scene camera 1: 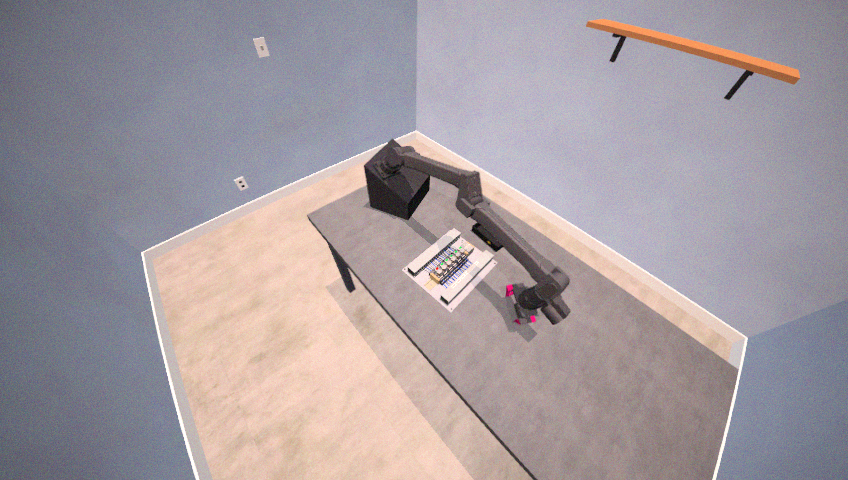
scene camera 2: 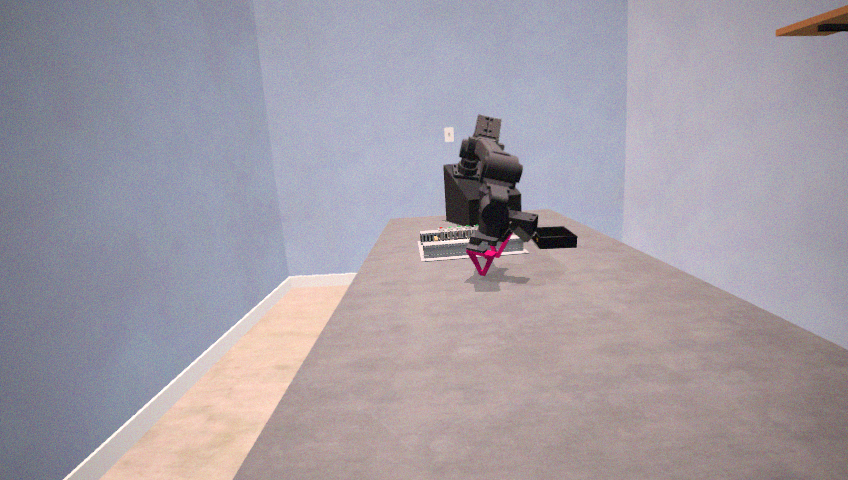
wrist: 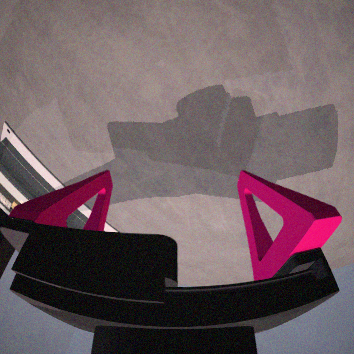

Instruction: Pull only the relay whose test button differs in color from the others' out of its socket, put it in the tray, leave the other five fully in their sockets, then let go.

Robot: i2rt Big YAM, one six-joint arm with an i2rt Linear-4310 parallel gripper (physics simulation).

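Frame: origin at the arm's base, x ahead, y left, z up, level; metres.
Seen in the pictures: gripper, fingertip midpoint: [scene camera 1: 511,308] [scene camera 2: 489,266] [wrist: 174,177]; arm's base, link origin: [scene camera 1: 386,168] [scene camera 2: 465,173].
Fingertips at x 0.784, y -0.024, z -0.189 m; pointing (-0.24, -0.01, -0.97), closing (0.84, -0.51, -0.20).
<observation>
Pixels of each thing's middle, then the offset from my fingertips to it.
- relay with the red button, body centre: [scene camera 2: 441,234] [scene camera 1: 438,272] dy -0.109, dx -0.288, dz +0.027 m
- black tray, body centre: [scene camera 2: 552,237] [scene camera 1: 492,233] dy +0.250, dx -0.287, dz -0.003 m
Six relays stand in a row in sockets on a white board [scene camera 1: 436,291] [scene camera 2: 423,258] [wrist: 25,150]. The relay with the red button [scene camera 1: 439,270] [scene camera 2: 440,228] is at the left end of the row in both scene views; the buttons I can make out on the others are green. The black tray [scene camera 1: 489,237] [scene camera 2: 557,238] lies right of the board, partly hidden by the arm in scene view 1. My gripper [scene camera 1: 515,306] [scene camera 2: 490,265] [wrist: 174,177] is open and empty, low over the table beyond the board's long side, away from the relays.
Two raised wiring ducts [scene camera 1: 434,252] [scene camera 1: 468,277] flank the relay row. The arm's black base block [scene camera 1: 395,190] [scene camera 2: 459,196] stands at the table's far end. An orange wall shelf [scene camera 1: 693,49] [scene camera 2: 818,22] hangs high on the right.
</observation>
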